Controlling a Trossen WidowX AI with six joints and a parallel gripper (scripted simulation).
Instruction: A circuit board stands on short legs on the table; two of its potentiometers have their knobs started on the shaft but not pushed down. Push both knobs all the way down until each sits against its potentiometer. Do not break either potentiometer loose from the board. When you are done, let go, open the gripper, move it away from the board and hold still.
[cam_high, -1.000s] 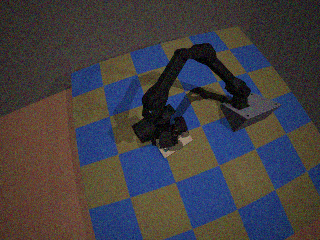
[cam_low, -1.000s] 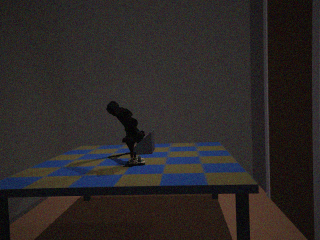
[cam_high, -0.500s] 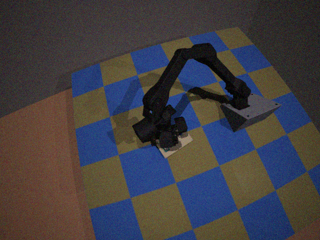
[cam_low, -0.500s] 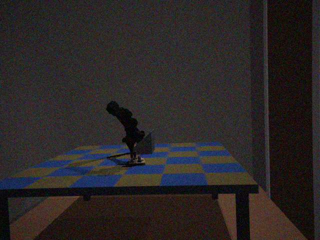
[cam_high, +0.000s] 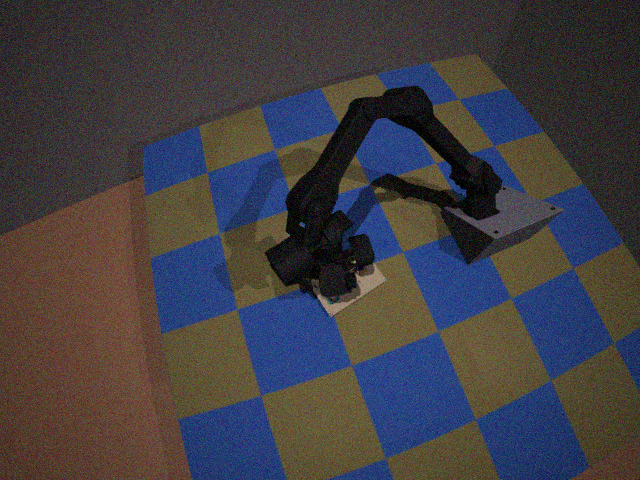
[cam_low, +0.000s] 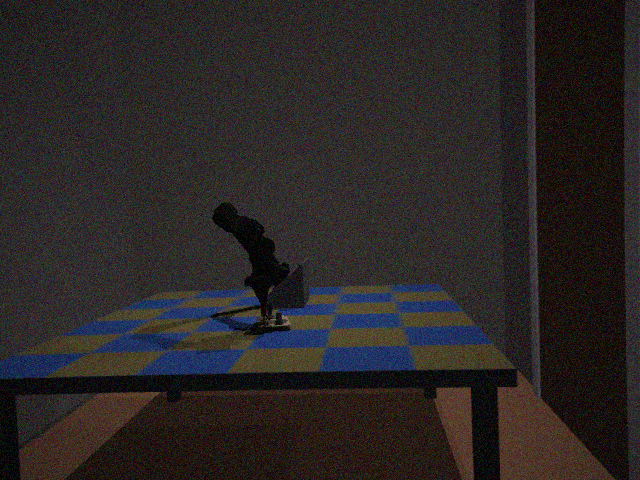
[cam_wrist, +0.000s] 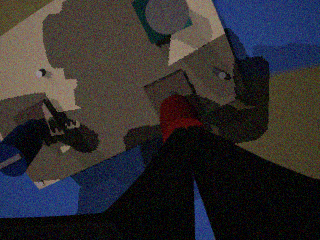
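Now: the blue knob 8 cm behind my gripper tip and 2 cm below it. Also, from my gripper tip: red knob: 1 cm below.
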